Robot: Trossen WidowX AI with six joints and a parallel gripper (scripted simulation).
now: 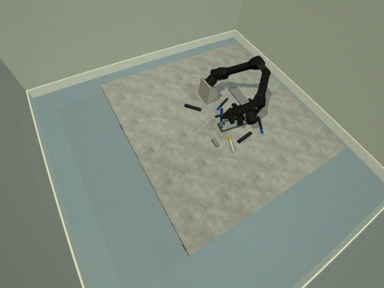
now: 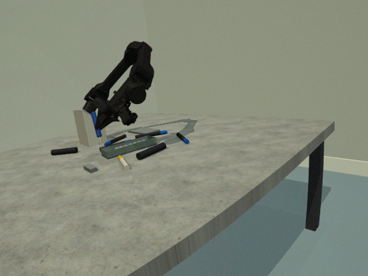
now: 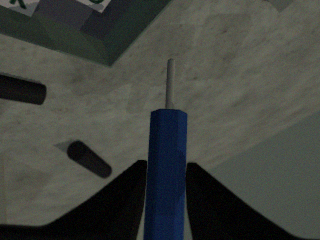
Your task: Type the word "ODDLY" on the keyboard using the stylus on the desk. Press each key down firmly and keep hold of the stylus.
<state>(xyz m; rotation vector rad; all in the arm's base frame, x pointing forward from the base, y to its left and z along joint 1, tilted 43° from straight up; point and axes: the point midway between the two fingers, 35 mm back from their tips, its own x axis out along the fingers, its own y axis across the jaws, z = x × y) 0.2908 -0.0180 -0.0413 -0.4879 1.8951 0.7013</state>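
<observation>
The stylus tip lies 2 cm ahead of my gripper tip and 4 cm below it. Round my gripper tip: grey eraser (10 cm ahead, 9 cm to the right, 9 cm below); then yellow-capped white marker (15 cm ahead, 1 cm to the left, 9 cm below); then stylus (1 cm ahead, 1 cm below).
</observation>
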